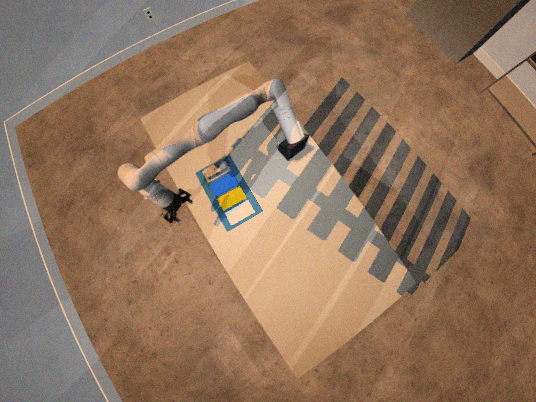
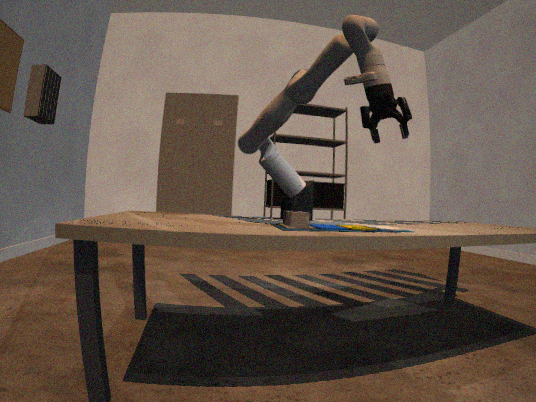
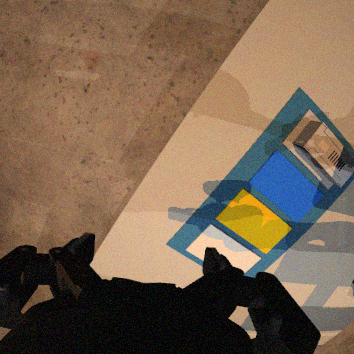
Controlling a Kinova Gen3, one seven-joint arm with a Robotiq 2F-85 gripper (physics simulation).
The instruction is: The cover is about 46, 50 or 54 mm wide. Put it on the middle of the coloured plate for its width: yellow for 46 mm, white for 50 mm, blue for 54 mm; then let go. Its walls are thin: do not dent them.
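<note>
The cover (image 1: 216, 171) (image 2: 297, 220) (image 3: 325, 145) is a small brownish box with a pale top. It stands on a pale patch at one end of the teal mat (image 1: 235, 173) (image 3: 255, 157). Beside it along the mat lie the blue plate (image 1: 223, 185) (image 2: 325, 227) (image 3: 287, 185), the yellow plate (image 1: 232, 198) (image 2: 357, 228) (image 3: 252, 220) and the white plate (image 1: 240, 213) (image 3: 200, 242). My gripper (image 1: 181, 208) (image 2: 390, 138) (image 3: 148, 252) is open and empty, high above table height, off to the white plate's side and well apart from the cover. The cover's width cannot be read.
The arm's dark base (image 1: 293, 146) (image 2: 298, 200) stands on the table (image 1: 300, 300) (image 2: 200, 241) near its edge. The arm arches high over the mat. Beyond the table stand a shelf rack (image 2: 346, 165) and a tall brown cabinet (image 2: 197, 155). Shadows cross the mat.
</note>
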